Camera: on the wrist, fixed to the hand. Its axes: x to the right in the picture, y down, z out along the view.
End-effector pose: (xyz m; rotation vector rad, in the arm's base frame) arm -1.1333 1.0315 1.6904 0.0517 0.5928 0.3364
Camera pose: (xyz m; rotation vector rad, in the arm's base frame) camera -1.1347 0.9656 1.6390 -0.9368 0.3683 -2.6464
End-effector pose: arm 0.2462 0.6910 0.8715 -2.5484 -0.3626 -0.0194
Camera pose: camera 0.2360 0.7233 0.9479 -0.3368 2.8684 1.1967
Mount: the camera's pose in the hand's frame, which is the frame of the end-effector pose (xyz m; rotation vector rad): 0.0052 -0.0692 -0.0466 -0.0690 0.3305 -3.0785
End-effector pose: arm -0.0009 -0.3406 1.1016 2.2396 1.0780 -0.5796
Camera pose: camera -0.0475 -0.2719 1.1112 1.0055 -2.4142 0.5351
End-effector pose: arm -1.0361 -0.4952 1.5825 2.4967 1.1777 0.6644
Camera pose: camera -1.1022 -0.4450 1.5922 -1.1578 2.4593 -0.1184
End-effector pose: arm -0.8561 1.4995 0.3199 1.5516 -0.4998 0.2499
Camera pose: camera -0.8129 1.5433 0.2633 0.5971 2.1414 -1.7194
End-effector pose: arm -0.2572 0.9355 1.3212 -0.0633 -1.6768 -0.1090
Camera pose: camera -0.2191 0.8615 1.3289 2.2234 0.0848 -2.0868
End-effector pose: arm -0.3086 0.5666 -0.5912 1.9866 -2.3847 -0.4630
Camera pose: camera -0.2343 0.5405 -0.5633 -2.3886 -1.8732 -0.1387
